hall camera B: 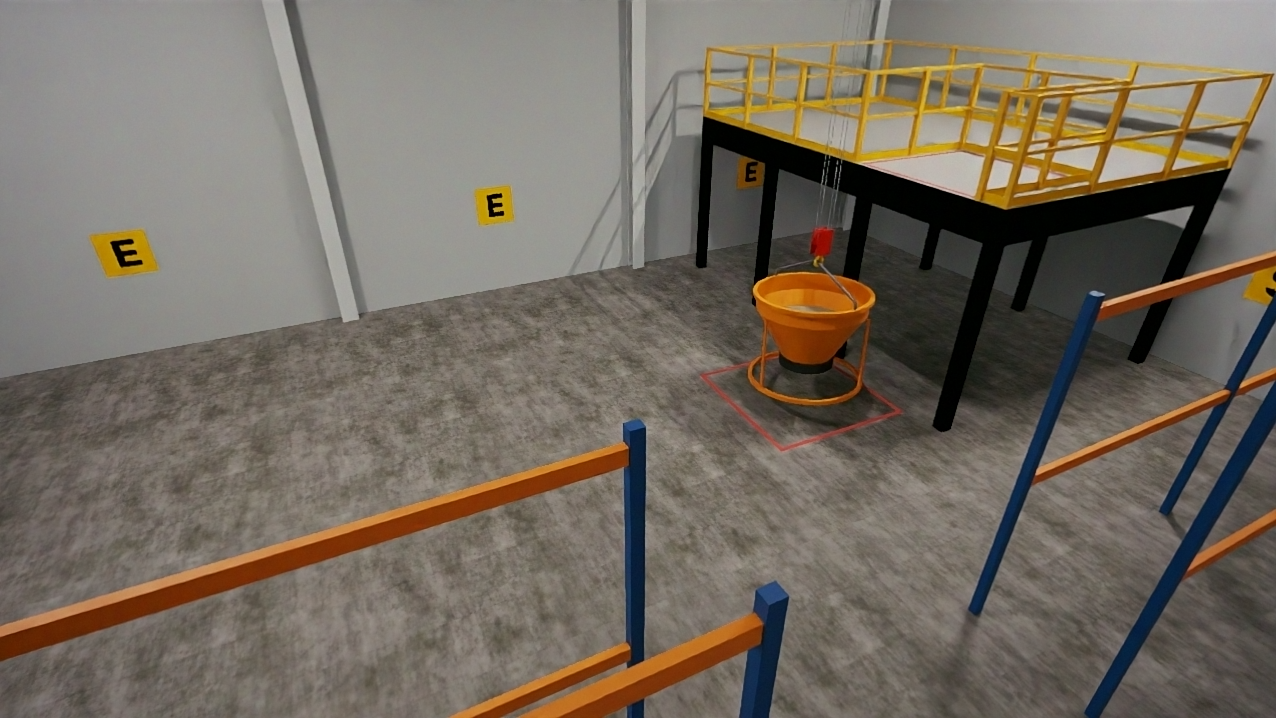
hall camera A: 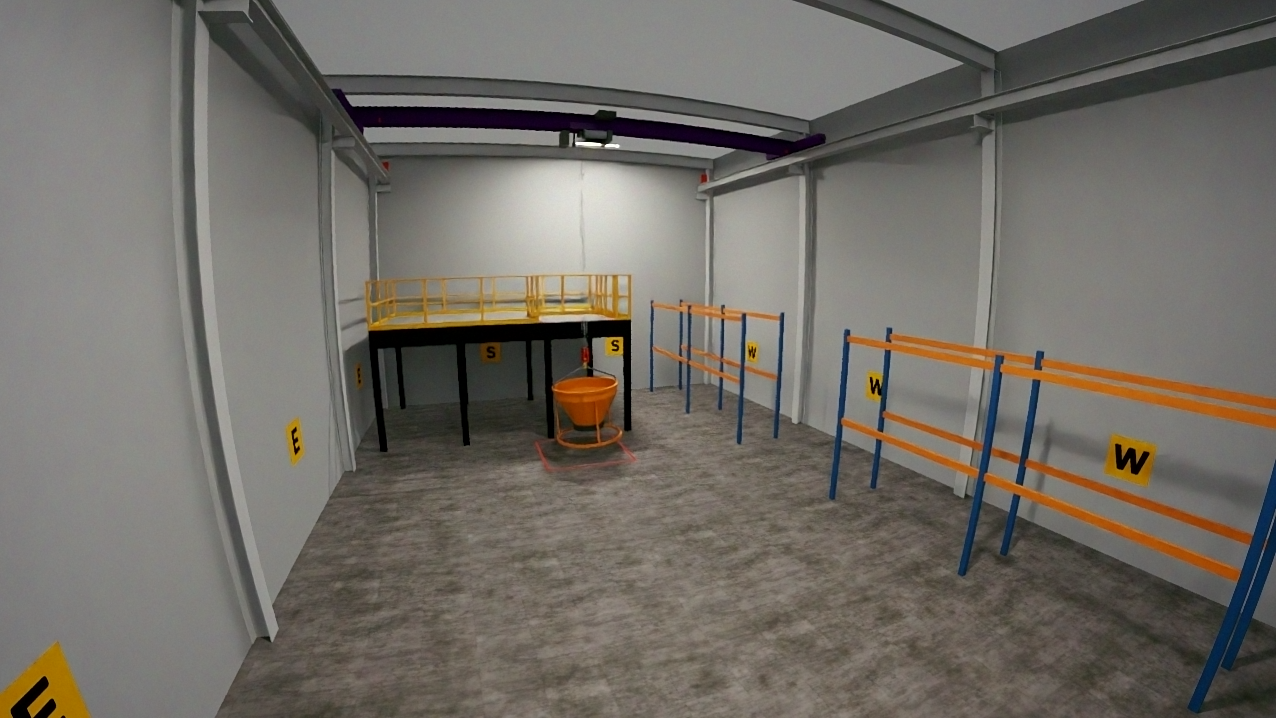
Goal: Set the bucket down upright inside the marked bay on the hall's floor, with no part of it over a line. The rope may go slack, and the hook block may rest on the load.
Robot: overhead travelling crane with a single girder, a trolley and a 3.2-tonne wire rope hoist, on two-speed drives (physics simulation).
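Note:
The orange bucket (hall camera A: 584,403) (hall camera B: 810,334) hangs upright, its round base ring appearing a little above the floor. The red outline of the marked bay (hall camera A: 591,465) (hall camera B: 742,412) lies below it. In both views the ring shows towards the bay's far side; its right part in the hall camera B view crosses the far line in the picture. The exact gap to the floor is hard to tell. My gripper, the hook (hall camera A: 585,365) (hall camera B: 818,261) under the red hook block, is shut on the bucket's bail, above the rim. The bail's legs look spread and taut, and the ropes run straight up.
A black-legged platform (hall camera A: 499,333) (hall camera B: 928,203) with yellow railings stands right behind the bay; one leg (hall camera B: 968,339) is close to its right corner. Blue and orange racks (hall camera A: 742,379) (hall camera B: 634,535) stand along the W wall. The purple girder (hall camera A: 481,118) spans overhead.

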